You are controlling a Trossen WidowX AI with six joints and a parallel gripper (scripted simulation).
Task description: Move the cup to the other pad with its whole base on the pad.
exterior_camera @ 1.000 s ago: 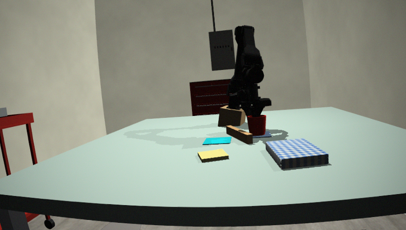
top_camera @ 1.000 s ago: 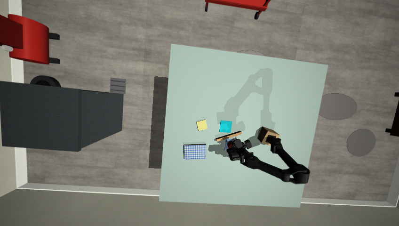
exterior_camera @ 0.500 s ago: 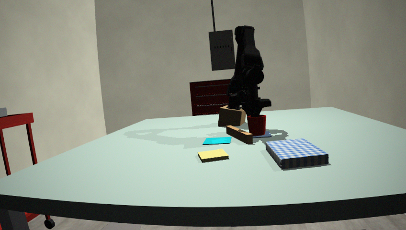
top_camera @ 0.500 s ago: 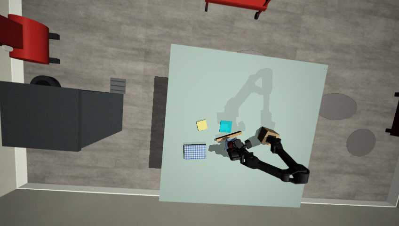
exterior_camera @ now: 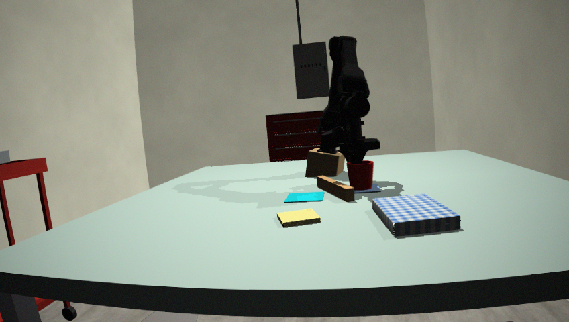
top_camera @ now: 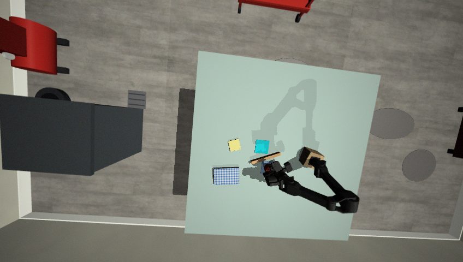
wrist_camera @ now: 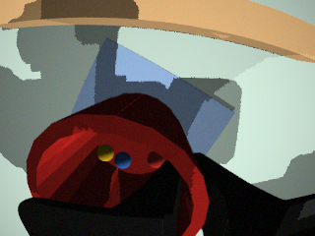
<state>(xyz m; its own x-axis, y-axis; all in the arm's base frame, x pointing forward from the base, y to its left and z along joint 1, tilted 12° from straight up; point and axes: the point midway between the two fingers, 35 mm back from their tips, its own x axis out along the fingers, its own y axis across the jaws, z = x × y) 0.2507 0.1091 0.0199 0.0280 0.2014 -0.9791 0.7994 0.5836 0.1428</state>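
My gripper is now 5 cm above the dark red cup, 2 cm to the right of it and 2 cm short of it. Round my hand: wooden bar: 7 cm below, 6 cm ahead, 5 cm to the right; checked blue box: 31 cm ahead, 13 cm to the left, 6 cm below; cyan pad: 12 cm to the right, 10 cm ahead, 8 cm below.
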